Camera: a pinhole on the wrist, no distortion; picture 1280 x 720 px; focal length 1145.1 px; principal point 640.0 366.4 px. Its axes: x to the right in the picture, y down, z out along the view. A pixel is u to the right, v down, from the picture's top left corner.
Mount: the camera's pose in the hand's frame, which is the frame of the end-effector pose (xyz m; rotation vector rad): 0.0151 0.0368 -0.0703 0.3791 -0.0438 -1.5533
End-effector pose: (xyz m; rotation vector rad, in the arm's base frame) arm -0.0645 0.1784 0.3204 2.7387 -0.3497 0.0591
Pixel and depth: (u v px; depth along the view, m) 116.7 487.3 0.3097
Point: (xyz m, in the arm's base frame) -0.1315 -0.0074 0.1158
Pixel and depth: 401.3 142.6 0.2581
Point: -0.1747 0.1060 0.1663
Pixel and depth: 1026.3 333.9 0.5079
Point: -0.1314 0.2835 -0.1183
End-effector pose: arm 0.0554 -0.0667 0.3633 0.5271 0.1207 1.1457
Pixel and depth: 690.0 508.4 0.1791
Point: 0.0948 -0.1134 0.4468
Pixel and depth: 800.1 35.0 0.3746
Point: 0.1379 -0.3423 0.5017
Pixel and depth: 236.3 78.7 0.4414
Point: 0.0063 -0.3433 0.6761
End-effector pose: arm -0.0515 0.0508 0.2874 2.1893 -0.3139 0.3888
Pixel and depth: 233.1 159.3 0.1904
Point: -0.1202 -0.0724 0.2409
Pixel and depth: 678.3 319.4 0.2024
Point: -0.0704 -0.0315 0.1938
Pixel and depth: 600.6 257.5 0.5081
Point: -0.1202 -0.2239 -0.0431
